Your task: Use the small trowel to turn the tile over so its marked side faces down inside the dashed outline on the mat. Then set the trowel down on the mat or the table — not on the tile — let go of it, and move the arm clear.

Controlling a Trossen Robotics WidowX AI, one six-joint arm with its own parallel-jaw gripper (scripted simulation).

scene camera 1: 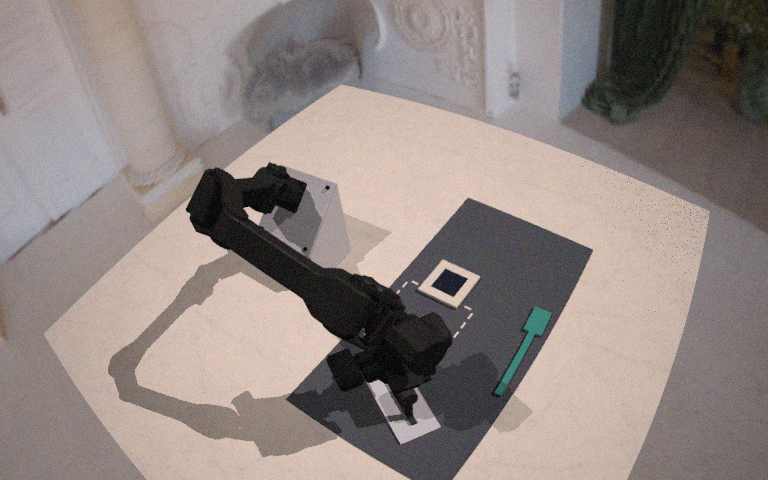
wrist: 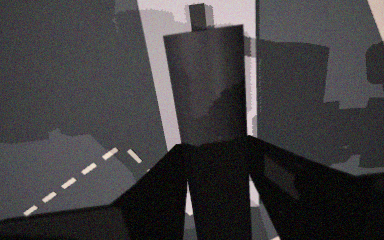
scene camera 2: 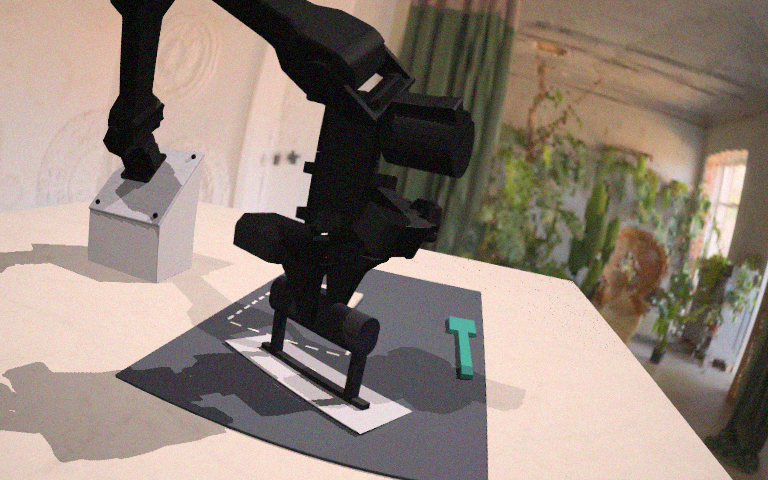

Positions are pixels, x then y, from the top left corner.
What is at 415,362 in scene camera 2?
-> A dark grey mat.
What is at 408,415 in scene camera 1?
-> A small trowel.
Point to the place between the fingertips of the gripper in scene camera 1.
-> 394,377
